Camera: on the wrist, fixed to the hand. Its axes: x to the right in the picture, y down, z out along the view.
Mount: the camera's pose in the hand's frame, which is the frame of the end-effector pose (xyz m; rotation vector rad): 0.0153 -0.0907 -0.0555 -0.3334 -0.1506 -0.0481
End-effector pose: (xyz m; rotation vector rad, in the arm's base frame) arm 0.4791 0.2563 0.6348 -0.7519 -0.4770 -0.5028
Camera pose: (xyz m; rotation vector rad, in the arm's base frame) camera 0.4506 0.1547 0.6551 -1.1059 -0.5594 -0.5808
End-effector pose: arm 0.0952 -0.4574 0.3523 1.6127 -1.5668 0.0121
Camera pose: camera 0.2023 -0.4532 0.3454 1.4114 -1.5471 -0.3851
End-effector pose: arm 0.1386 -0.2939 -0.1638 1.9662 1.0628 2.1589
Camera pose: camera 0.0490 -0.2427 -0.1937 1.8899 0.6696 1.9722
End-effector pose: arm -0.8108 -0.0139 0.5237 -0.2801 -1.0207 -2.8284
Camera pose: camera -0.8490 0.0191 0.4289 0.5111 0.5751 3.0393
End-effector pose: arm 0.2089 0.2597 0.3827 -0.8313 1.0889 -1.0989
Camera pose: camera 0.1326 0.2201 0.4471 -1.1896 1.1453 -0.8892
